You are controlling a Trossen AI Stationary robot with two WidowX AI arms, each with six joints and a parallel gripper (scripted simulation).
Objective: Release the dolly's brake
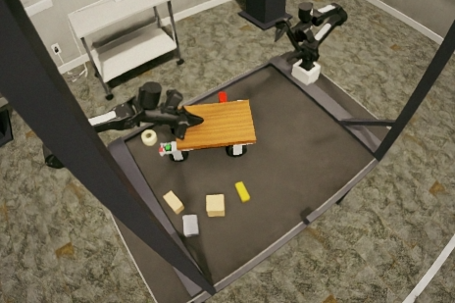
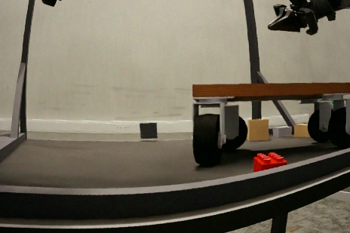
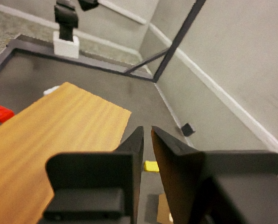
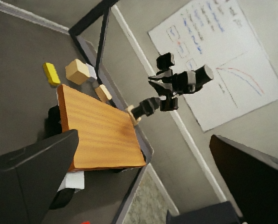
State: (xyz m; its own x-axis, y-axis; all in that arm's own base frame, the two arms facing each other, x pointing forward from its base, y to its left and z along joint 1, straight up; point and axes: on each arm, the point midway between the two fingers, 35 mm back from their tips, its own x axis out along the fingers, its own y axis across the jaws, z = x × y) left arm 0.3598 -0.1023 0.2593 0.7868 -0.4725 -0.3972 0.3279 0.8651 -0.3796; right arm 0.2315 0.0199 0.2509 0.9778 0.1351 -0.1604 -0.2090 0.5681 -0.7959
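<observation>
My left hand is 210 mm above the brake pedal, 100 mm to the right of it and 100 mm short of it. From my left hand the other things lie so: red brick: 280 mm below, 270 mm to the right, 230 mm ahead; yellow block: 280 mm below, 200 mm behind, 50 mm to the right; grey block: 280 mm below, 190 mm behind, 180 mm to the left.
</observation>
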